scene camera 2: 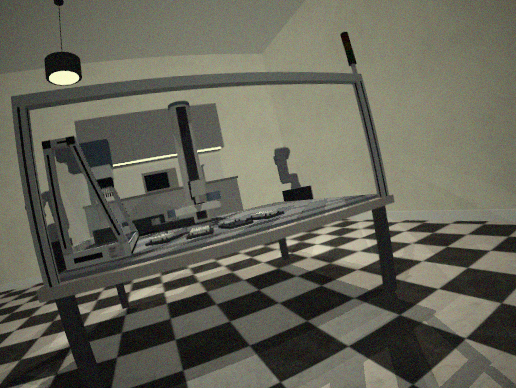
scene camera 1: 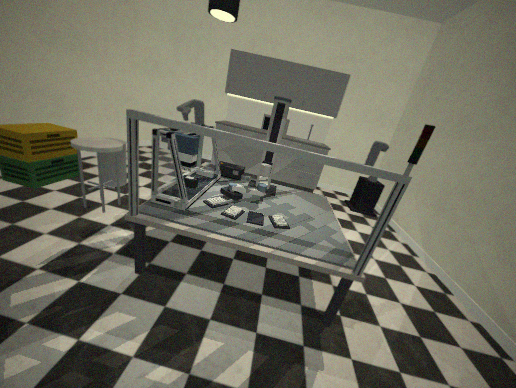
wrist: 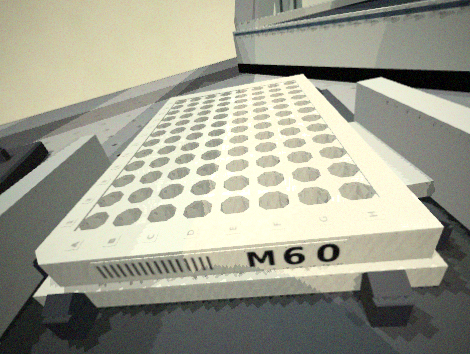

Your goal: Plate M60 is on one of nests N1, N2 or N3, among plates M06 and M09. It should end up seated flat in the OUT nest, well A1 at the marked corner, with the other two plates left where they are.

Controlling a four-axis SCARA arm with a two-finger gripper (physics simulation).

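Places are measured from the arm's base along level axes (x right, y ahead, z up), in centimetres.
Where they show: gripper, between the fingertips: (scene camera 1: 216,200) (wrist: 226,132); arm's base, origin of its link: (scene camera 2: 201,223).
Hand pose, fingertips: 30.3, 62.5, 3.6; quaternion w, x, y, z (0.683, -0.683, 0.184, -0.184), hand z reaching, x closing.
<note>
Each offset is from my fingertips to the top centre of the thing, as dx, dy, dz. "pt": to the spot under its first point.
Plate M60 {+0.1, -0.3, +0.5} (wrist: 225,225) is white with many wells; its name and a barcode show on its near side in the wrist view. Letters A to H run left to right along that edge. It lies level on a dark nest, whose small posts stand at its near edge. My gripper (wrist: 226,132) is shut on its two long sides, one grey finger at each. In scene camera 1 it seems to be the leftmost plate, but the fingers are too small to tell there. Two other white plates {-16.4, +8.6, +0.3} (scene camera 1: 233,212) {-51.2, +5.2, +0.3} (scene camera 1: 279,221) lie on nests, with a dark bare nest {-33.7, +8.4, -0.2} (scene camera 1: 255,218) between them. Their labels are unreadable.
A slanted metal frame {pt +23.2, +22.4, +27.1} (scene camera 1: 176,167) (scene camera 2: 100,195) stands left of the nests. The arm's tall column (scene camera 1: 276,127) (scene camera 2: 187,150) stands behind them. A rail frame {pt -23.7, +41.9, +56.5} (scene camera 1: 250,142) (scene camera 2: 200,82) borders the table's front. A dark box {pt +5.0, -65.9, +6.8} (scene camera 1: 232,170) stands at the back.
</note>
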